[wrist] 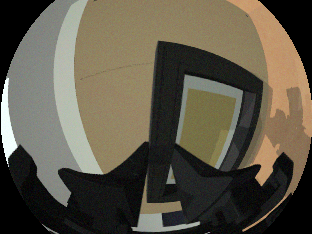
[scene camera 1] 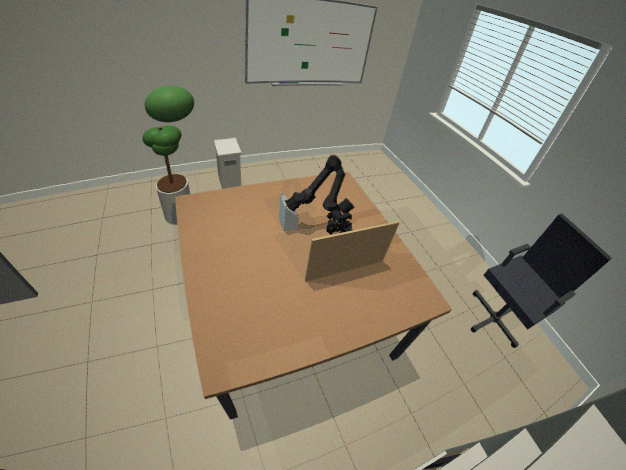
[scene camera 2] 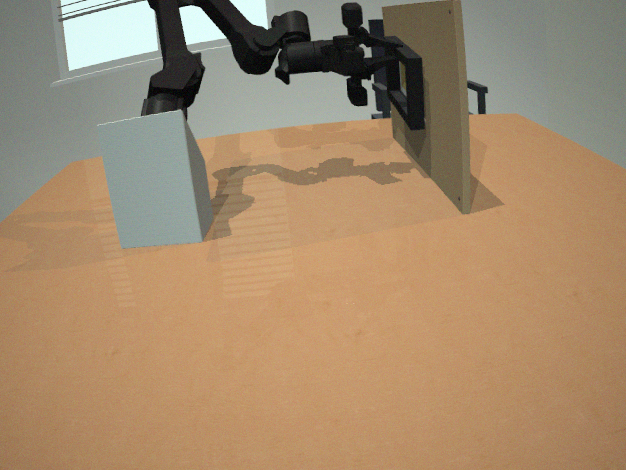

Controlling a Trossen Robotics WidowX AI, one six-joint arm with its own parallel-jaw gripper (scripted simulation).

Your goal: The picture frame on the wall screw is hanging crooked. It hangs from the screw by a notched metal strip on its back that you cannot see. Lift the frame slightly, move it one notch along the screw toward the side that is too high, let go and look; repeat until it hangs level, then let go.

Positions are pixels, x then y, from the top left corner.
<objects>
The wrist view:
gripper: 159,146
picture frame: 209,105
wall board: 115,55
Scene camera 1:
wall board: 337,253
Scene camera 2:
gripper: 402,51
picture frame: 405,90
wall board: 442,149
</objects>
